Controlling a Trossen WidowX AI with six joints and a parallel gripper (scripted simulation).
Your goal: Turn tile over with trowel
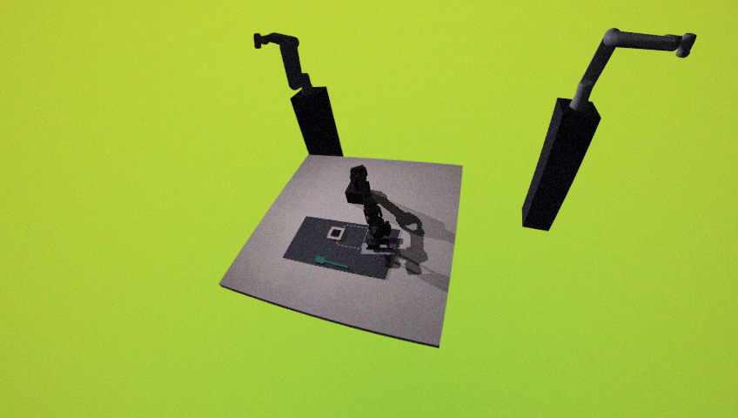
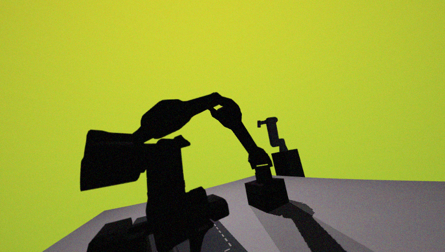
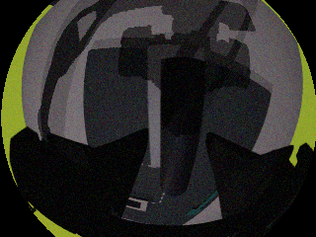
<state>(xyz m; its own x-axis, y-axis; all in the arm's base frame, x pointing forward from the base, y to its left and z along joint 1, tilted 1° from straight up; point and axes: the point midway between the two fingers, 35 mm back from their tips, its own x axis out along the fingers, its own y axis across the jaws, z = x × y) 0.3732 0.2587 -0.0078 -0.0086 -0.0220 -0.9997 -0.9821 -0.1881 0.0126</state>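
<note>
My gripper tip is 30 mm above the small trowel and 20 mm to the right of it. The rest, counted from my gripper tip: teal tool-shaped piece 250 mm to the right, 170 mm ahead, 60 mm below; then dark mat 240 mm to the right, 80 mm below, 30 mm ahead; then tan tile 300 mm to the right, 60 mm below, 40 mm behind.
</note>
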